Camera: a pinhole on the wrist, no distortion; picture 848 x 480 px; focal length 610.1 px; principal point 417.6 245.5 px. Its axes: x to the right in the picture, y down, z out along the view. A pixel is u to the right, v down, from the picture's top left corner.
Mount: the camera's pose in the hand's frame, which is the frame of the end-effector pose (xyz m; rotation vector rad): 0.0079 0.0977 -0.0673 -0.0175 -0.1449 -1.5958
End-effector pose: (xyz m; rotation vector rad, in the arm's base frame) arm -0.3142 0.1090 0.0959 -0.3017 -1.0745 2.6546
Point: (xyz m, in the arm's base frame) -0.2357 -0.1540 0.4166
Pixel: 702 30
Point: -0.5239 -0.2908 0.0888
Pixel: 140 385
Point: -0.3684 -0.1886 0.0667
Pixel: 172 178
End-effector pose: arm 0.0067 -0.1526 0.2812 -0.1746 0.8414 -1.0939
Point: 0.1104 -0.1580 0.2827
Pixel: 603 371
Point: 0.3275 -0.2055 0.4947
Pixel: 487 280
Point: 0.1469 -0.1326 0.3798
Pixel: 591 166
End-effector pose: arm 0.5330 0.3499 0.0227 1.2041 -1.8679 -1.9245
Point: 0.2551 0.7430 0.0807
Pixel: 494 176
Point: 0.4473 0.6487 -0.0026
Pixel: 740 62
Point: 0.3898 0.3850 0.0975
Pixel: 412 405
